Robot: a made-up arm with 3 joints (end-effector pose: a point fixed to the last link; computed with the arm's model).
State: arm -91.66 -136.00 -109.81
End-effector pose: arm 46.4 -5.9 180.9 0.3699 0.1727 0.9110 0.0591
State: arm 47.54 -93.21 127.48
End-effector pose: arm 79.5 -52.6 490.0 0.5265 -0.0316 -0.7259 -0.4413
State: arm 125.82 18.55 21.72
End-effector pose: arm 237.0 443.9 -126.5 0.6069 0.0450 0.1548 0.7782
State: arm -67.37 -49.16 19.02
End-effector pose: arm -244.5 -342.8 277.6 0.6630 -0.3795 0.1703 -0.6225
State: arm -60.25 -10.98 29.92
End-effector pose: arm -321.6 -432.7 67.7 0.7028 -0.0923 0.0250 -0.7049
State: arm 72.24 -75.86 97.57
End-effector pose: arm 256.3 10.3 484.9 0.7696 -0.0546 -0.6123 -0.1729
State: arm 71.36 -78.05 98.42
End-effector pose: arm 238.6 10.2 489.9 0.7553 -0.0561 -0.6272 -0.1818
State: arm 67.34 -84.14 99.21
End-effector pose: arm 190.4 11.4 500.1 0.7138 -0.0785 -0.6654 -0.2038
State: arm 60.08 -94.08 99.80
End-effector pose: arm 115.5 28.6 504.8 0.6410 -0.1278 -0.7206 -0.2315
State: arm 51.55 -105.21 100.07
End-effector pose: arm 43.6 69.7 492.4 0.5537 -0.1948 -0.7702 -0.2495
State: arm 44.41 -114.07 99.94
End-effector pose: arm 1.2 116.0 469.5 0.4815 -0.2568 -0.7987 -0.2535
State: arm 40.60 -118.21 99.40
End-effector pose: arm -11.2 141.3 455.0 0.4473 -0.2935 -0.8064 -0.2521
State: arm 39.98 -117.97 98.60
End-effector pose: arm -6.9 141.3 455.8 0.4493 -0.3031 -0.8017 -0.2522
